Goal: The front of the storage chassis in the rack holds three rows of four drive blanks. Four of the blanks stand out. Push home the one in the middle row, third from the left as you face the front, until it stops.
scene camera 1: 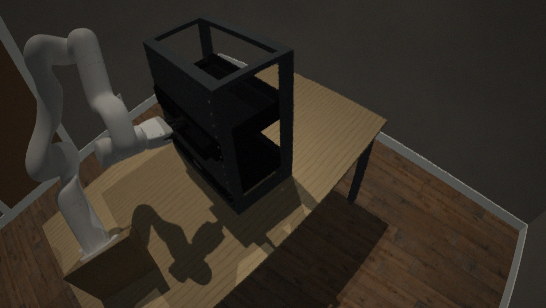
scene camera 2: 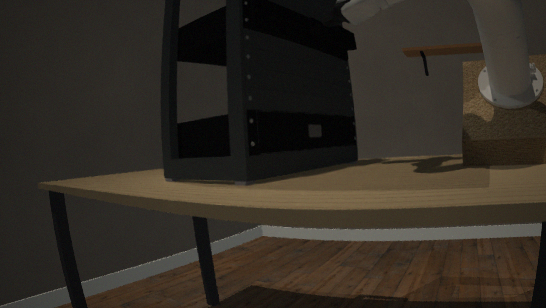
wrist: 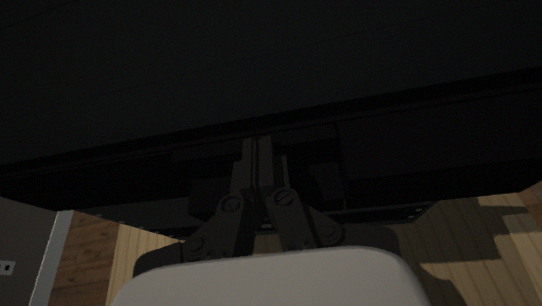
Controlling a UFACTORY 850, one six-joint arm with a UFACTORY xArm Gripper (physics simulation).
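The dark rack stands on the table. The black storage chassis sits in its front, very dark in every view. In the wrist view one dark drive blank stands out behind and right of the fingertips, and another dark block shows lower, left of the fingers. The rows and columns are too dark to tell apart. My gripper is shut and empty, its tips at the chassis front. Whether they touch a blank is hidden.
A plain panel of the rack overhangs the fingers in the wrist view. A lower black unit with a pale label sits at the rack's bottom. The arm stands on a brown block on the wooden table. A wall shelf hangs behind.
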